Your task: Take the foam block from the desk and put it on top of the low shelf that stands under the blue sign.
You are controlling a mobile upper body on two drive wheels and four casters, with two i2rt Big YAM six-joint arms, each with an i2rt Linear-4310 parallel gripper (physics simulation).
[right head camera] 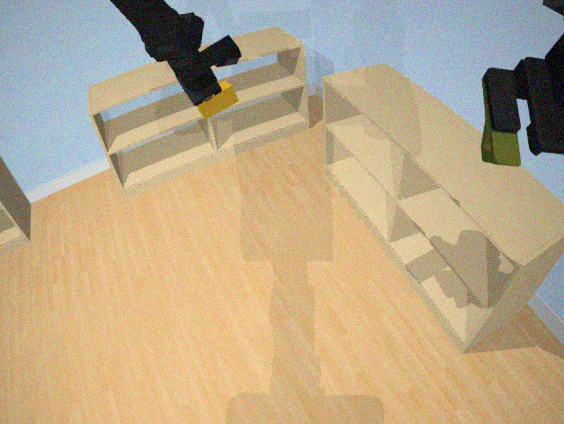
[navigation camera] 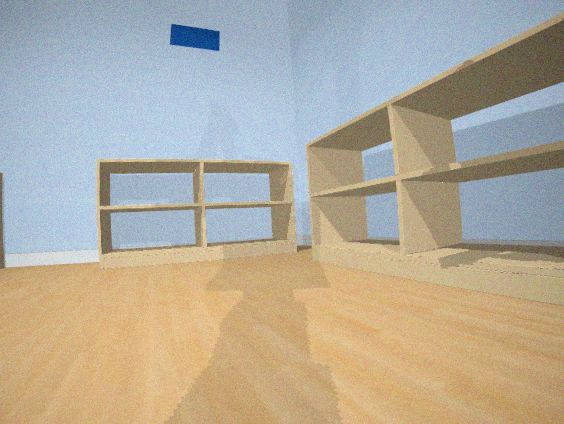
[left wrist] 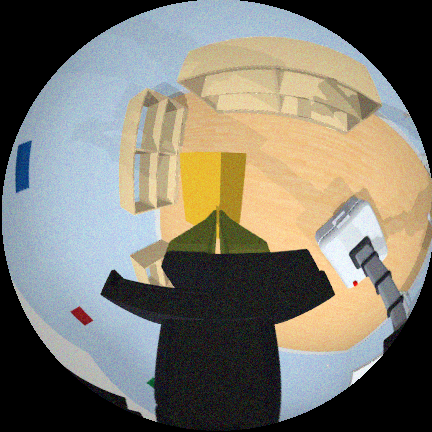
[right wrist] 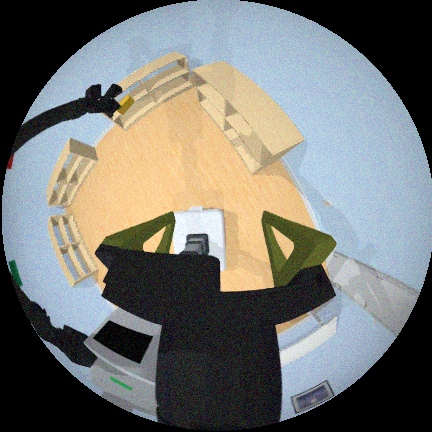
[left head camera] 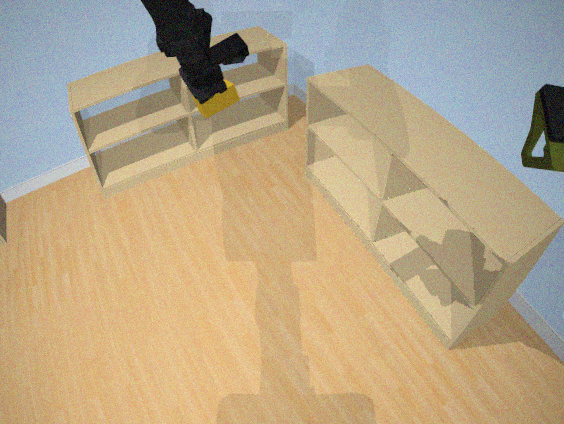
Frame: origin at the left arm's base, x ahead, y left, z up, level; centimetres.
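Seen in the pictures: left gripper, fingertip midpoint: (right head camera: 208,99) (left wrist: 217,214) (right wrist: 120,106) (left head camera: 210,97); right gripper, fingertip midpoint: (right head camera: 531,158) (right wrist: 217,215) (left head camera: 562,164).
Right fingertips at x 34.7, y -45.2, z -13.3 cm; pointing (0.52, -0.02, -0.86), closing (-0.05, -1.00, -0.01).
A point is followed by its place in that frame.
The yellow foam block (left head camera: 218,103) {x 88.2, y -2.4, z -40.6 cm} (right head camera: 220,102) {x 88.7, y -3.1, z -40.3 cm} (left wrist: 201,185) {x 91.3, y -2.0, z -38.3 cm} (right wrist: 126,104) {x 89.0, y -3.6, z -39.8 cm} is held in the air by my left gripper (left wrist: 217,214) {x 88.1, y -0.6, z -38.7 cm}, whose green fingers are shut on it. The low wooden shelf (left head camera: 122,77) {x 188.9, y 69.3, z -80.0 cm} (right head camera: 135,82) {x 186.4, y 71.5, z -80.0 cm} (left wrist: 127,167) {x 190.0, y 55.2, z -80.0 cm} (right wrist: 160,62) {x 216.6, y 13.7, z -80.0 cm} (navigation camera: 150,257) {x 173.1, y 63.5, z -136.4 cm} stands against the wall under the blue sign (left wrist: 23,166) (navigation camera: 195,37) {x 222.7, y 54.6, z 33.9 cm}. In both head views the block overlaps the shelf's front; in the left wrist view it appears over the floor beside the shelf. My right gripper (right wrist: 217,215) {x 34.7, y -45.2, z -13.3 cm} is open and empty, away from the shelf. The desk cannot be made out.
A second wooden shelf (left head camera: 425,125) {x 138.3, y -73.4, z -80.0 cm} (right head camera: 435,125) {x 136.9, y -71.2, z -80.0 cm} (left wrist: 280,55) {x 123.2, y -66.0, z -80.0 cm} (right wrist: 250,102) {x 116.5, y -74.9, z -80.0 cm} (navigation camera: 425,135) {x 129.5, y -70.6, z -91.1 cm} stands at an angle on the right, close to the first shelf's right end. Another shelf's side panel (right head camera: 15,200) {x 139.9, y 156.1, z -120.9 cm} shows at the left edge. The robot's white base (left wrist: 345,250) {x 13.5, y -11.9, z -115.0 cm} shows in the left wrist view.
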